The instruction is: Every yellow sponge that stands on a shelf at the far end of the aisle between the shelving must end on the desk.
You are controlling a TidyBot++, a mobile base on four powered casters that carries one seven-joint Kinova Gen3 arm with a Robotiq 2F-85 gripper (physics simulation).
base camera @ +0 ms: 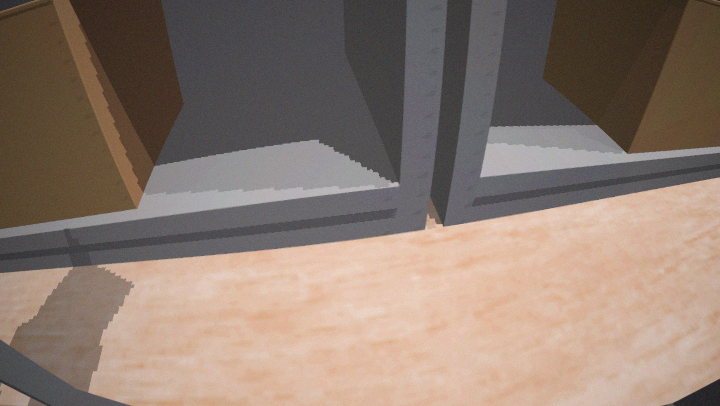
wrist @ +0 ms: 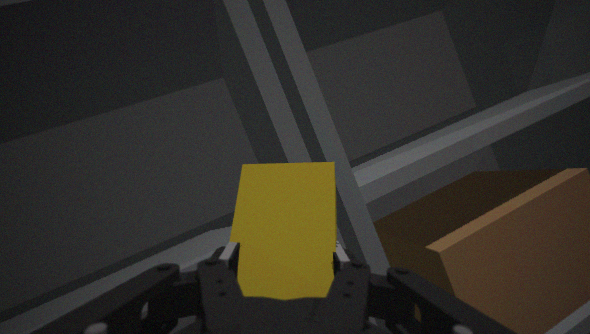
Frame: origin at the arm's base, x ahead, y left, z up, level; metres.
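Seen in the pictures: gripper, between the fingertips: [wrist: 284,255].
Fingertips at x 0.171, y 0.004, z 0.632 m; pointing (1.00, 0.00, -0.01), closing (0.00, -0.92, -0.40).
Note:
A point is followed by its place in that frame.
A yellow sponge [wrist: 286,215] @[x 0.162, y -0.007, z 0.657 m] is held between the two fingers of my gripper [wrist: 284,255] @[x 0.171, y 0.004, z 0.632 m] in the wrist view. The gripper is shut on it, one finger at each side, and the sponge's far end sticks out past the fingertips. Shelving shows behind the sponge. The gripper and the sponge do not show in the base camera view, where a shadow falls on the floor at the lower left. The desk does not show in either view.
Two grey shelving units [base camera: 418,100] @[x 0.440, y -0.037, z -0.214 m] [wrist: 320,100] @[x 0.456, y -0.114, z 0.760 m] stand side by side with a narrow gap, close ahead. A brown box [base camera: 45,126] @[x 0.375, y 0.374, z -0.180 m] stands on the left unit's bottom shelf, another brown box [base camera: 670,85] [wrist: 520,250] on the right unit. Wooden floor [base camera: 378,312] @[x 0.321, y -0.002, z -0.396 m] lies before them.

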